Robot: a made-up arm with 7 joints. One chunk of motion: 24 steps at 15 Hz.
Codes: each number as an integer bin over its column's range. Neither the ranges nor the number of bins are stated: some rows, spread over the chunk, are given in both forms.
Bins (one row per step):
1: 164 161 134 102 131 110 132
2: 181 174 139 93 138 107 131
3: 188 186 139 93 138 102 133
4: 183 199 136 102 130 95 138
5: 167 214 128 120 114 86 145
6: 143 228 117 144 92 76 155
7: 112 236 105 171 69 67 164
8: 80 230 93 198 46 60 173
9: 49 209 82 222 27 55 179
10: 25 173 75 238 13 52 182
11: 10 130 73 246 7 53 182
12: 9 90 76 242 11 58 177
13: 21 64 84 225 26 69 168
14: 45 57 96 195 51 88 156
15: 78 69 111 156 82 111 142
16: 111 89 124 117 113 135 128
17: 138 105 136 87 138 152 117
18: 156 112 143 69 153 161 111
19: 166 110 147 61 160 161 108
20: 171 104 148 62 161 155 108
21: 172 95 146 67 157 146 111
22: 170 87 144 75 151 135 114
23: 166 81 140 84 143 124 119
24: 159 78 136 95 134 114 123
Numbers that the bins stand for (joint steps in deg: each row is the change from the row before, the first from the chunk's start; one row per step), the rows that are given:
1: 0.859 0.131 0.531 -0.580 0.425 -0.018 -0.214
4: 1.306 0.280 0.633 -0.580 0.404 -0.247 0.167
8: -1.118 0.402 -1.559 1.980 -1.408 -0.782 2.391
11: -2.765 0.010 -2.578 3.260 -2.249 -0.889 2.962
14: -1.941 -0.276 -1.406 1.900 -1.300 -0.354 1.311
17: 0.247 -0.088 0.633 -0.980 0.576 0.625 -1.167
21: 1.047 -0.127 1.143 -1.513 0.986 0.533 -1.548
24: 0.741 -0.194 0.633 -0.767 0.490 0.044 -0.786
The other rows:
2: 1.259 0.182 0.786 -0.820 0.576 -0.064 -0.278
3: 1.424 0.229 0.786 -0.820 0.576 -0.140 -0.151
5: 0.929 0.339 0.225 -0.100 0.059 -0.385 0.612
6: 0.365 0.394 -0.335 0.540 -0.416 -0.538 1.247
7: -0.365 0.425 -0.947 1.260 -0.912 -0.675 1.819
9: -1.847 0.320 -2.120 2.620 -1.818 -0.859 2.772
10: -2.412 0.178 -2.476 3.047 -2.120 -0.905 2.962
12: -2.788 -0.147 -2.425 3.153 -2.163 -0.813 2.645
13: -2.506 -0.249 -2.018 2.700 -1.839 -0.645 2.073
15: -1.165 -0.229 -0.641 0.860 -0.631 -0.002 0.421
16: -0.388 -0.151 0.022 -0.180 0.037 0.365 -0.468
18: 0.671 -0.061 0.990 -1.460 0.900 0.762 -1.548
19: 0.906 -0.069 1.194 -1.673 1.051 0.762 -1.739
20: 1.024 -0.092 1.245 -1.647 1.073 0.671 -1.739
22: 1.000 -0.159 1.041 -1.300 0.857 0.365 -1.358
23: 0.906 -0.182 0.837 -1.060 0.684 0.196 -1.040

